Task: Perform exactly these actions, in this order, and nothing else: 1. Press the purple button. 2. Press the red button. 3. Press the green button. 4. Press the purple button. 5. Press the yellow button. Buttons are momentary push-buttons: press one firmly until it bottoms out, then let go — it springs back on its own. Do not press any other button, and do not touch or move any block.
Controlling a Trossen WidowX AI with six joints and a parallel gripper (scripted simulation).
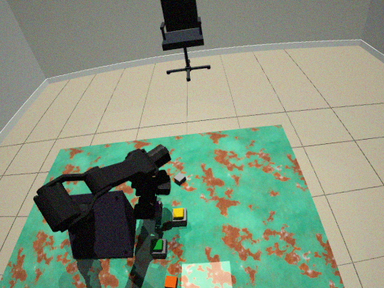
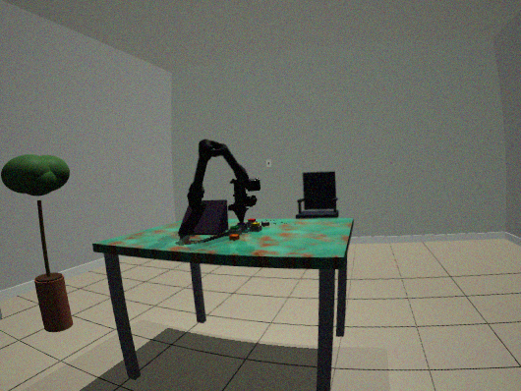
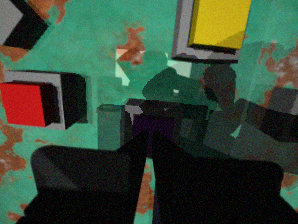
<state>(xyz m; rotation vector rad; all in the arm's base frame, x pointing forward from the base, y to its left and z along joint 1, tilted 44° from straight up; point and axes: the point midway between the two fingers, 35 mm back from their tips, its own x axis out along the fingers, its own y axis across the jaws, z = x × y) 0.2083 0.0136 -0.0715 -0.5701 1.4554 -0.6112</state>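
The purple button is 1 cm below my gripper tip. Also, from my gripper tip: yellow button 8 cm ahead, 4 cm to the right; green button 15 cm to the right, 2 cm ahead; red button 10 cm to the left, 2 cm ahead, 1 cm below.
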